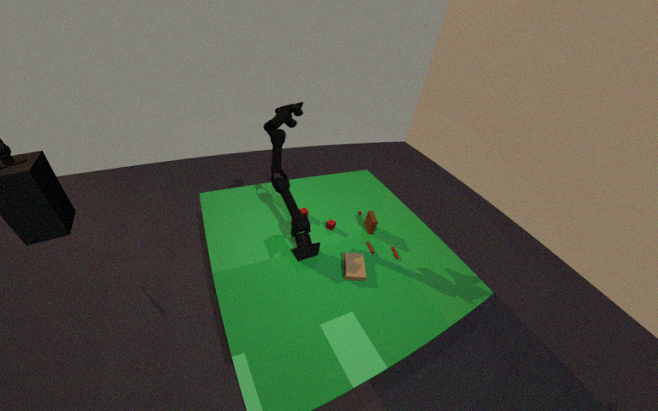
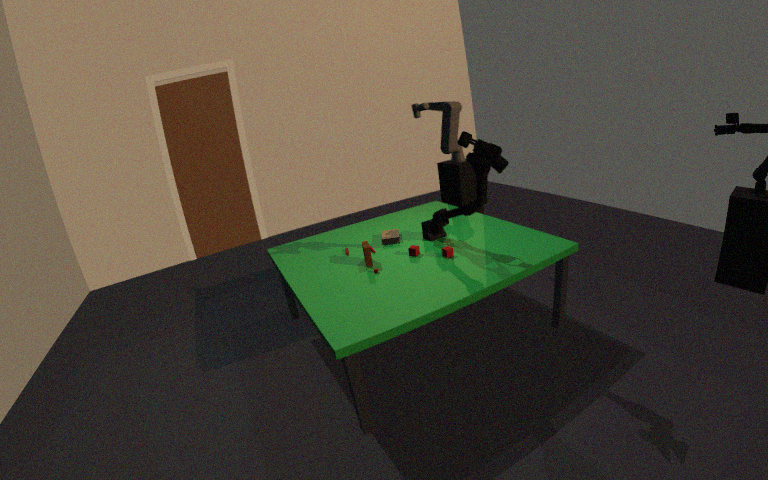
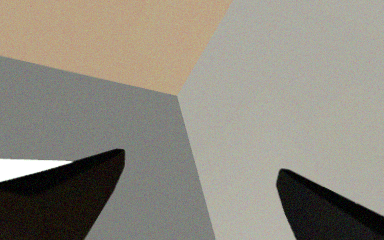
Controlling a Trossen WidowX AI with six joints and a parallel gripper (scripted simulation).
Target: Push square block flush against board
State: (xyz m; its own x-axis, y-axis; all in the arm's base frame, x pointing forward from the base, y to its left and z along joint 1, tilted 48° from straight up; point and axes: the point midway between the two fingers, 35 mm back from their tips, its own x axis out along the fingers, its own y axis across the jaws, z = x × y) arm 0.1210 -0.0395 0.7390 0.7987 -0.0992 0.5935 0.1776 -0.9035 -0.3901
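The square block lies 54 cm to the right of my gripper tip, 53 cm below it and 24 cm ahead of it. Also, from my gripper tip: board 73 cm to the right, 56 cm below, 3 cm behind; tiny red piece 57 cm below, 41 cm to the right, 28 cm ahead.
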